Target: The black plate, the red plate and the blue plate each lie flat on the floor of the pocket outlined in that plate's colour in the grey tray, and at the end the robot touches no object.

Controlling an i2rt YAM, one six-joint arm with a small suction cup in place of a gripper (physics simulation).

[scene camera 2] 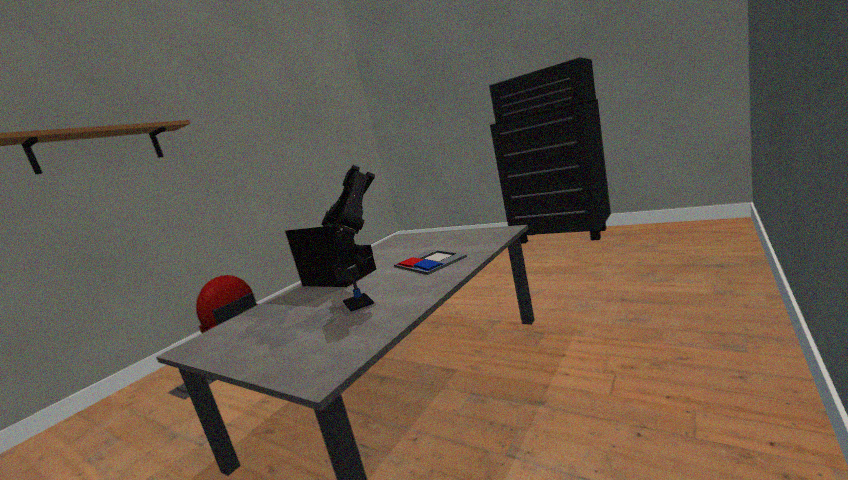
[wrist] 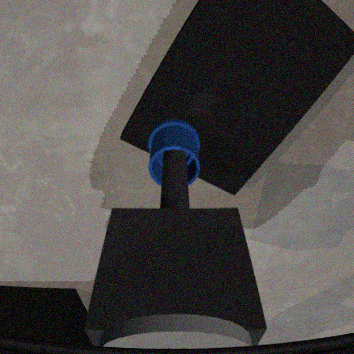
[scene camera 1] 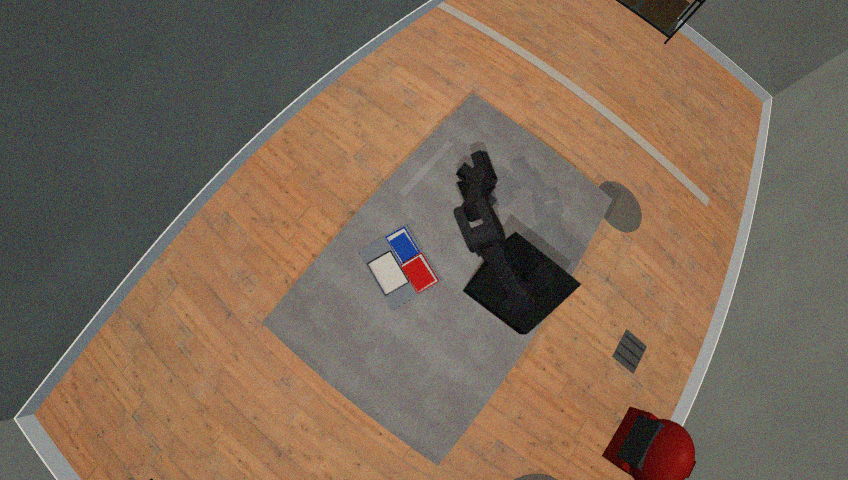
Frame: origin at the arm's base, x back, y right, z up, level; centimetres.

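Seen in the pictures: hand at its tool point: (scene camera 2: 358, 298) (wrist: 174, 133); arm's base at its link origin: (scene camera 2: 325, 242) (scene camera 1: 528, 289).
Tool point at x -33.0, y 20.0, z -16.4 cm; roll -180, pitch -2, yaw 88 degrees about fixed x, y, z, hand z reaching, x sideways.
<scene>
Offsets run from my tool point to a thing's top centre. "spot": to the spot under its first point. Level surfaces: height alone.
My gripper (scene camera 2: 357, 294) (wrist: 174, 134), a blue suction cup, is against the near end of the top of the black plate @[dz +1.2, dx -3.1, dy +3.5 cm] (scene camera 2: 358, 302) (wrist: 240, 85) and holds it, roughly level and slightly above the table. A shadow shows around the plate in the wrist view. In scene camera 1 the arm hides the cup. The red plate @[dz +0.9, dx +0.4, dy -35.7 cm] (scene camera 1: 419, 273) (scene camera 2: 408, 261) lies in the red-outlined pocket of the grey tray (scene camera 1: 400, 302) (scene camera 2: 457, 259). The blue plate @[dz +1.7, dx -10.1, dy -31.4 cm] (scene camera 1: 402, 245) (scene camera 2: 428, 265) lies in the blue-outlined pocket. The black-outlined pocket @[spot: dz -0.2, dx -8.7, dy -42.7 cm] (scene camera 1: 387, 273) (scene camera 2: 439, 256) shows its white floor.
The tray and the held plate are over the long grey table @[dz -0.5 cm] (scene camera 1: 380, 368) (scene camera 2: 261, 350). A large black block (scene camera 1: 550, 282) (scene camera 2: 315, 255) stands by the arm's base at the table edge. A red rounded object (scene camera 1: 669, 449) (scene camera 2: 223, 295) and a tall black cabinet (scene camera 2: 550, 154) stand away from the table.
</scene>
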